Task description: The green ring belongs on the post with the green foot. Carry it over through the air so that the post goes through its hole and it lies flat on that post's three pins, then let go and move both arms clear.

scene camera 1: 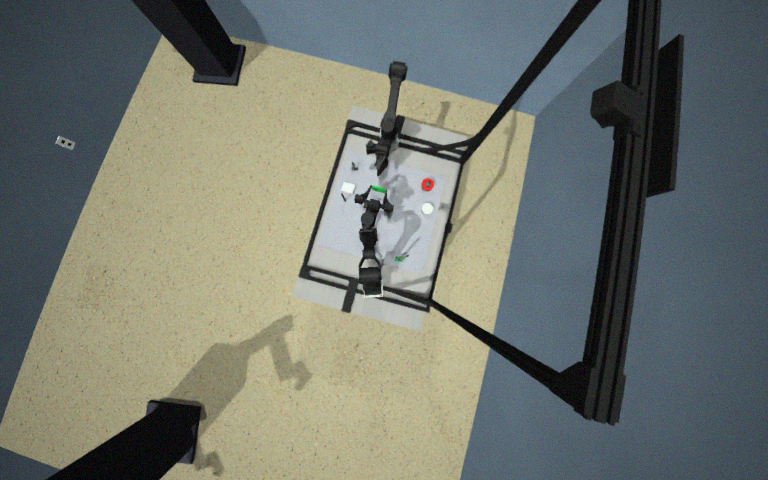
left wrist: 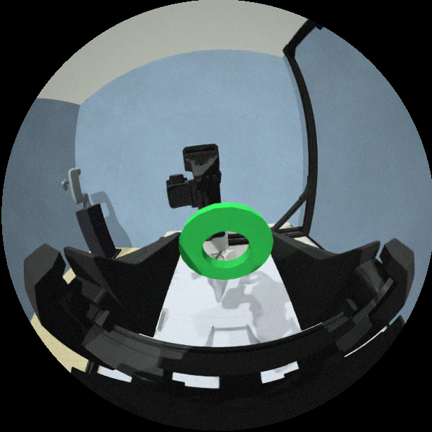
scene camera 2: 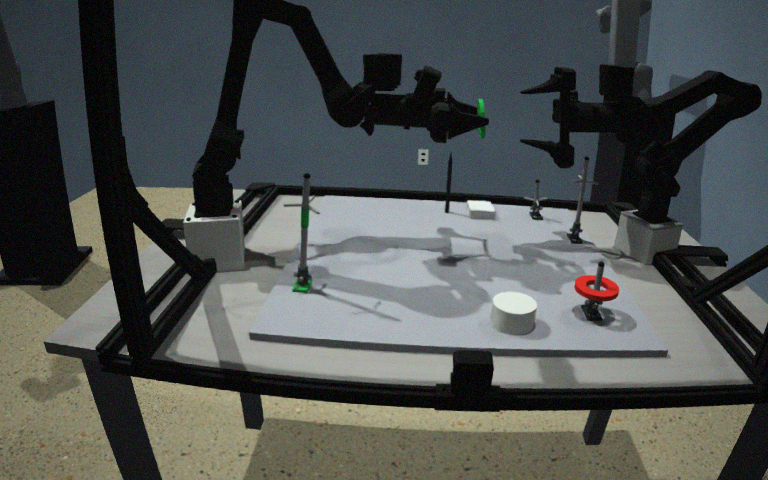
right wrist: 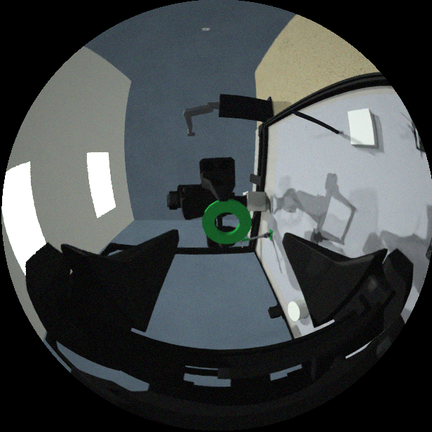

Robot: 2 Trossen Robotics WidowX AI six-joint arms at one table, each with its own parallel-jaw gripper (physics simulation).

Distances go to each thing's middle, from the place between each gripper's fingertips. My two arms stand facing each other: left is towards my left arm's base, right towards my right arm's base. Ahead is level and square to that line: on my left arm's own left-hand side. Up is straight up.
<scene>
My right hand is 10 mm past the green ring (left wrist: 229, 216), 80 mm to the right of it and 10 mm above it. The rest, counted from my right hand: green-footed post (scene camera 2: 302, 268) (180 mm behind, 390 mm to the left, 150 mm below); red ring (scene camera 2: 581, 283) (290 mm behind, 50 mm to the right, 210 mm below); white block (right wrist: 361, 122) (170 mm ahead, 10 mm to the left, 240 mm below).
Now: left hand 1 cm to the right of the green ring. The rest, counted from my left hand: green-footed post: 16 cm behind, 32 cm to the left, 15 cm below; then red ring: 27 cm behind, 12 cm to the right, 21 cm below; then white block: 18 cm ahead, 6 cm to the right, 24 cm below.
</scene>
